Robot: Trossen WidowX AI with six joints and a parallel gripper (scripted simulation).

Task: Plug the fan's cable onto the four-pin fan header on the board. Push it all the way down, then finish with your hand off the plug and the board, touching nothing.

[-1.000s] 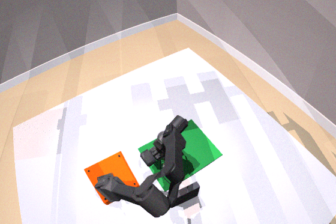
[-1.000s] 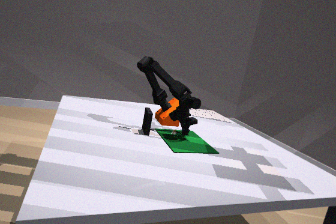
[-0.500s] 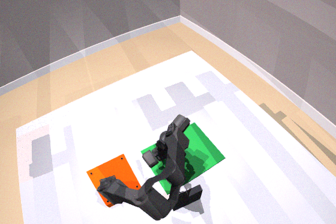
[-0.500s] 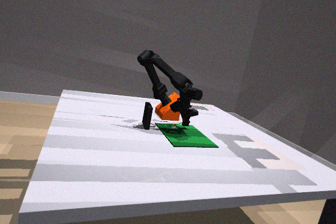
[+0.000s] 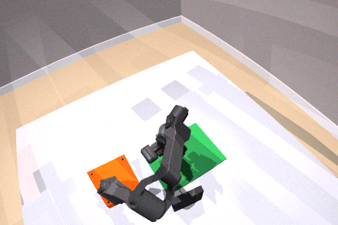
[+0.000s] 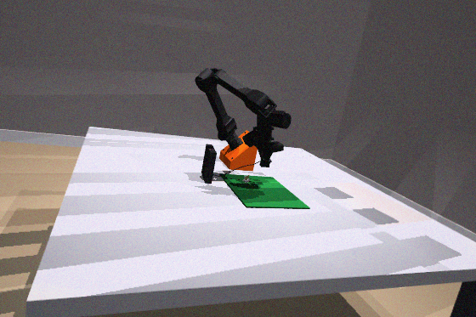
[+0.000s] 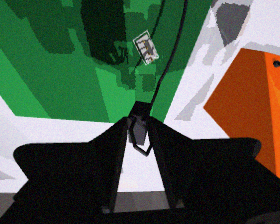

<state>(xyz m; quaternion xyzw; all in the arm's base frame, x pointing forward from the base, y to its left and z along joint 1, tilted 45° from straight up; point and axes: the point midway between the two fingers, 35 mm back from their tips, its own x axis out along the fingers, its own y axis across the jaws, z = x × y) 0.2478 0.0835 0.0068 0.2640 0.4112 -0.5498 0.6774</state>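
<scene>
Right now the green board is 100 mm below my gripper tip, 80 mm ahead of it and 20 mm to the right of it. Round my gripper tip: dark fan block (210 mm to the right, 30 mm below); dark plug (10 mm to the left).
</scene>
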